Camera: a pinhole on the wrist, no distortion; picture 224 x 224 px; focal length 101.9 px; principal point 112.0 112.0 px. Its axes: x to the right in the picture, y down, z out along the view. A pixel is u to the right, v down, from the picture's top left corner.
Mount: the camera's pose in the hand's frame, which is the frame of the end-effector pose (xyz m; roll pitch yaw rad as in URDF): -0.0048 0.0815 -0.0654 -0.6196 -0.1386 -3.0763
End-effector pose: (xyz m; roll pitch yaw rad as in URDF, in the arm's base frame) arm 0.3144 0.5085 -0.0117 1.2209 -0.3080 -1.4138
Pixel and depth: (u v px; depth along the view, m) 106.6 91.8 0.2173
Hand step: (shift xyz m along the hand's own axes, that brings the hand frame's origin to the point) 0.0404 -0.0069 0.1330
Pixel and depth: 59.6 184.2 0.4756
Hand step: 0.2992 -0.4503 0.0905
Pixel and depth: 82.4 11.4 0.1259
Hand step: 0.0536 0.1135 0.1025
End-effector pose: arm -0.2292 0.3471 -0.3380 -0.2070 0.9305 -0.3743
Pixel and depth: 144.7 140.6 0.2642
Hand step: -0.0509 -0.1358 0.1167
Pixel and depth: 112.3 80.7 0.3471
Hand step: 0.0492 -0.0300 0.2759
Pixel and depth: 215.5 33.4 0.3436
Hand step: -0.2910 0.0791 0.4123
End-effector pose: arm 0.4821 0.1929 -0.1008 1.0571 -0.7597 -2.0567
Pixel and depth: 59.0 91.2 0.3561
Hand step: 0.2337 -0.0508 0.2379
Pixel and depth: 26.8 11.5 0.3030
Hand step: 0.2991 0.1688 0.3158
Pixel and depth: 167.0 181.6 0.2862
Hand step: -0.1198 -0.2521 0.0743
